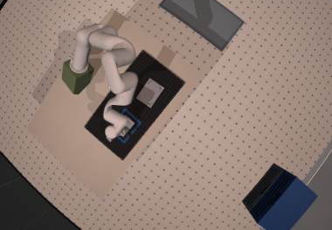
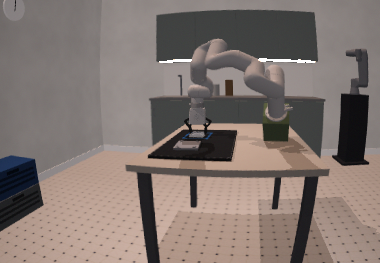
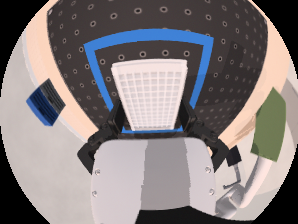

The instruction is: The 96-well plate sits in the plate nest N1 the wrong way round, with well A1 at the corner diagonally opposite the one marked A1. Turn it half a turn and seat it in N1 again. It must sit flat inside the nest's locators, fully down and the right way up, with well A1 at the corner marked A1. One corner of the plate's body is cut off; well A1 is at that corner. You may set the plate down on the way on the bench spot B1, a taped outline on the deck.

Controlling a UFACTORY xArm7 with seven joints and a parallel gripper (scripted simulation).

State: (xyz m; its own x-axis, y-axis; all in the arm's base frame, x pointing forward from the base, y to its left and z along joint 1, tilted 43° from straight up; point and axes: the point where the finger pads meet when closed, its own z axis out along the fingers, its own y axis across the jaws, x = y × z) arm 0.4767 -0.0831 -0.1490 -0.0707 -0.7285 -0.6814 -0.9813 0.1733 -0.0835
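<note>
Now: hand 10 mm above the white 96-well plate. Round my hand: grey plate nest N1: 290 mm to the left, 10 mm below, 10 mm ahead.
</note>
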